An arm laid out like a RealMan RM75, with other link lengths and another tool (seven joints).
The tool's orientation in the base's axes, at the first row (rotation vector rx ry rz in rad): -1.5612 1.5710 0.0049
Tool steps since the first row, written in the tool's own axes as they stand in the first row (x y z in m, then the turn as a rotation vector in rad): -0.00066 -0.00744 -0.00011 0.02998 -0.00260 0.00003; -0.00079 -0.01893 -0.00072 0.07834 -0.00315 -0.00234; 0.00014 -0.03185 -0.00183 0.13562 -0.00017 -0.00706; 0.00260 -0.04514 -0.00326 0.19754 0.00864 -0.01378; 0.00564 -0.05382 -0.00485 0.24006 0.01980 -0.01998; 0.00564 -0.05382 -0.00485 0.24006 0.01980 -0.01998; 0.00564 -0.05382 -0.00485 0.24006 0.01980 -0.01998
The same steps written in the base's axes. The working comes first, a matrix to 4 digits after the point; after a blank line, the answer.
The tool's axes in the first row as the columns of a matrix, in the base's axes (used below as rounded here):
0.1948 -0.8020 0.5647
-0.7984 0.2048 0.5662
-0.5697 -0.5612 -0.6004

0.00578 -0.00106 0.00462 0.00794 -0.02445 -0.01564; 0.01462 -0.00365 0.01151 0.01647 -0.06452 -0.04146; 0.02454 -0.00767 0.01889 0.02257 -0.11231 -0.07293; 0.03487 -0.01317 0.02581 0.02377 -0.16375 -0.10911; 0.04152 -0.01827 0.02990 0.01960 -0.19892 -0.13588; 0.04152 -0.01827 0.02990 0.01960 -0.19892 -0.13588; 0.04152 -0.01827 0.02990 0.01960 -0.19892 -0.13588
